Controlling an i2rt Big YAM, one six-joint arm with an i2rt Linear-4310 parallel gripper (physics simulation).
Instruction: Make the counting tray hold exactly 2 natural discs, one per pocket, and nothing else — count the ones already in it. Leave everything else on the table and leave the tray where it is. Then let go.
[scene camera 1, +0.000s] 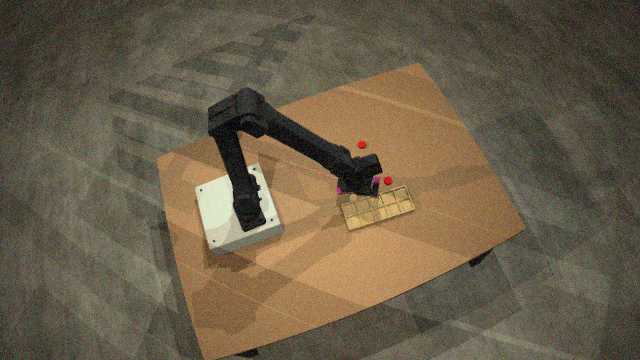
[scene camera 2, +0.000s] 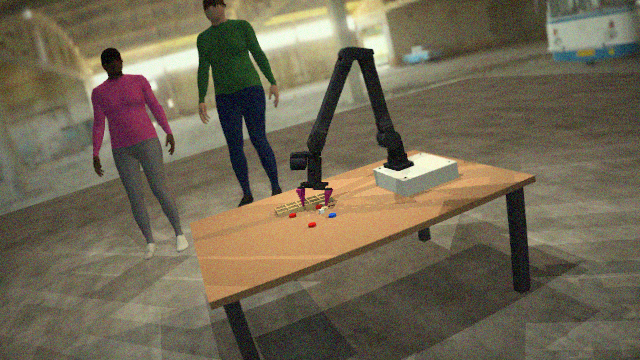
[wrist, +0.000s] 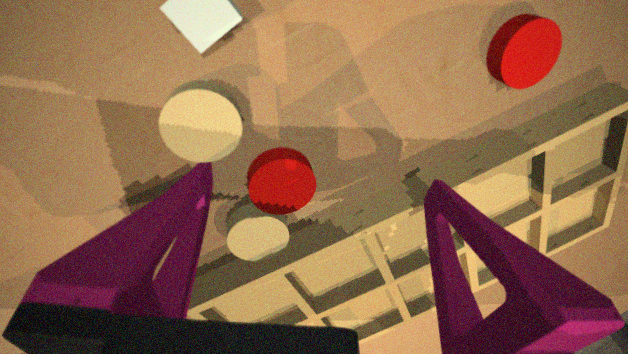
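The pale wooden counting tray (scene camera 1: 382, 220) (scene camera 2: 285, 212) (wrist: 546, 200) has two rows of pockets. I make out no disc in the pockets that show; fingers and arm hide some. One natural disc (wrist: 200, 125) lies on the table at the left fingertip in the wrist view. A smaller-looking natural disc (wrist: 257, 238) (scene camera 1: 353, 198) lies close beside the tray's long wall. A red disc (wrist: 281, 181) (scene camera 2: 319, 206) lies between the two, very near the second. My gripper (wrist: 324, 180) (scene camera 2: 315, 205) (scene camera 1: 358, 185) is open and empty, fingers wide apart, above the red disc and the tray's edge.
Another red disc (wrist: 525, 52) (scene camera 1: 388, 180) (scene camera 2: 292, 215) lies near the tray's long side. A third red disc (scene camera 1: 362, 144) (scene camera 2: 312, 225) lies farther from the tray. A white block (wrist: 202, 22) and a blue piece (scene camera 2: 332, 215) lie on the table. The arm's white base (scene camera 1: 220, 205) stands left.
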